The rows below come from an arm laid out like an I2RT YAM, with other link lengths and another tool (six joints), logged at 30 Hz.
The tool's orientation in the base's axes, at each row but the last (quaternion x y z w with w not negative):
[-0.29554 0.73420 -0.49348 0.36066]
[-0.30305 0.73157 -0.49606 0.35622]
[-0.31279 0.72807 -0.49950 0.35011]
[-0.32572 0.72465 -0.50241 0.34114]
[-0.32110 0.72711 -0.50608 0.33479]
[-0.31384 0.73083 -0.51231 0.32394]
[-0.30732 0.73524 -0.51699 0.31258]
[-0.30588 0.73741 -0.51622 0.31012]
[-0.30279 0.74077 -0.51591 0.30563]
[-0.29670 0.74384 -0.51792 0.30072]
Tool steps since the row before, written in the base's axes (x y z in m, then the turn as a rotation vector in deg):
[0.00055 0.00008 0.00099 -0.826 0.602 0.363]
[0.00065 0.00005 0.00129 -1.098 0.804 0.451]
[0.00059 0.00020 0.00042 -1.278 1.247 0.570]
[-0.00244 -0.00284 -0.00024 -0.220 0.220 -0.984]
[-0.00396 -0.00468 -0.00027 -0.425 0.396 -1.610]
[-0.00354 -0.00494 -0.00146 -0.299 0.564 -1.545]
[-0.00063 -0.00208 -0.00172 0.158 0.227 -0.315]
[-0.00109 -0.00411 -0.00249 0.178 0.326 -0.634]
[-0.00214 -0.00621 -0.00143 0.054 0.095 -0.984]
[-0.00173 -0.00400 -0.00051 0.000 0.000 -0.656]
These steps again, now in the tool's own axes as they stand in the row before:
[-0.00061 -0.00094 0.00016 -0.095 -0.072 -1.078]
[-0.00069 -0.00126 0.00018 -0.122 -0.065 -1.427]
[-0.00057 -0.00040 0.00028 -0.402 -0.024 -1.831]
[0.00371 -0.00026 -0.00051 0.107 1.026 -0.034]
[0.00607 -0.00055 -0.00071 0.184 1.697 -0.127]
[0.00623 0.00047 0.00027 -0.034 1.666 -0.136]
[0.00224 0.00114 0.00116 -0.229 0.342 0.079]
[0.00420 0.00136 0.00219 -0.272 0.671 0.125]
[0.00629 -0.00012 0.00236 0.032 0.954 0.263]
[0.00420 -0.00044 0.00121 0.092 0.623 0.185]

